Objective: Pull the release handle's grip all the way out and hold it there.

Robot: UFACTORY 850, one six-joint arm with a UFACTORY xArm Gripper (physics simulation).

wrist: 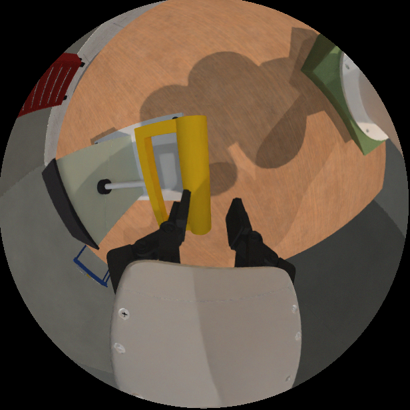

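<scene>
The release handle is a yellow frame with a thick rounded grip (198,170), left of the view's middle. A thin pale rod (125,185) joins it to a black collar on a grey-green housing (82,170), and a stretch of the rod shows between collar and frame. My gripper (209,204) is open, its fingers apart near the grip's lower part. The left finger overlaps the grip's left edge and hides part of the frame. The right finger stands right of the grip, with a visible gap. How deep the fingertips reach beside the grip is unclear.
The housing has a black curved edge and a light grey base plate (160,120), on a wooden table (235,30). A green block (325,75) bearing a white round part is at upper right. A red slatted object (50,85) is at upper left, a blue frame (91,273) at lower left.
</scene>
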